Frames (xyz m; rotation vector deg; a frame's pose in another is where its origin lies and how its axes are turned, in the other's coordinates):
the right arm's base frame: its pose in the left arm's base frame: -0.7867 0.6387 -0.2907 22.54 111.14 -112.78
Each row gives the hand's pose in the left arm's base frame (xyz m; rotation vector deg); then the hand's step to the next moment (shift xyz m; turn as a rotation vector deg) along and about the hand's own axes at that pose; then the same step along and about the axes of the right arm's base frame.
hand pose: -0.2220 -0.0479 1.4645 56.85 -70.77 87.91
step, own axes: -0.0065 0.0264 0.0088 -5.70 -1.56 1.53
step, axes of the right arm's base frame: 0.0265 0.0003 0.0108 -0.65 5.62 2.28
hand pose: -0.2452 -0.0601 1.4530 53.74 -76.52 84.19
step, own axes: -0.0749 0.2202 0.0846 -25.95 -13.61 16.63
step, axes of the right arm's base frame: 0.2316 0.0314 0.0814 -9.05 25.31 20.32
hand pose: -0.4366 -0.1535 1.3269 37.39 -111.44 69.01
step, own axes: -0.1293 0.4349 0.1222 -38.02 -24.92 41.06
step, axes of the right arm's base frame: 0.4088 0.2077 -0.1028 -9.86 38.25 46.82
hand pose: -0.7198 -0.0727 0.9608 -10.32 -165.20 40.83
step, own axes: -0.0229 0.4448 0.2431 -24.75 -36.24 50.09
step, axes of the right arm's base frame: 0.1590 0.3867 -0.2874 5.13 32.29 58.02
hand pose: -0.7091 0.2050 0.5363 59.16 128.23 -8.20
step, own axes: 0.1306 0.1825 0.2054 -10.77 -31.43 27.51
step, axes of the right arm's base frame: -0.0754 0.2634 -0.1323 13.28 16.92 37.39
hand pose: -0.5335 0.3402 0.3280 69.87 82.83 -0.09
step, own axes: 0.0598 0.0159 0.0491 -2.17 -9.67 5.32
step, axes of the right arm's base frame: -0.0334 0.0701 -0.0143 5.69 4.18 8.75
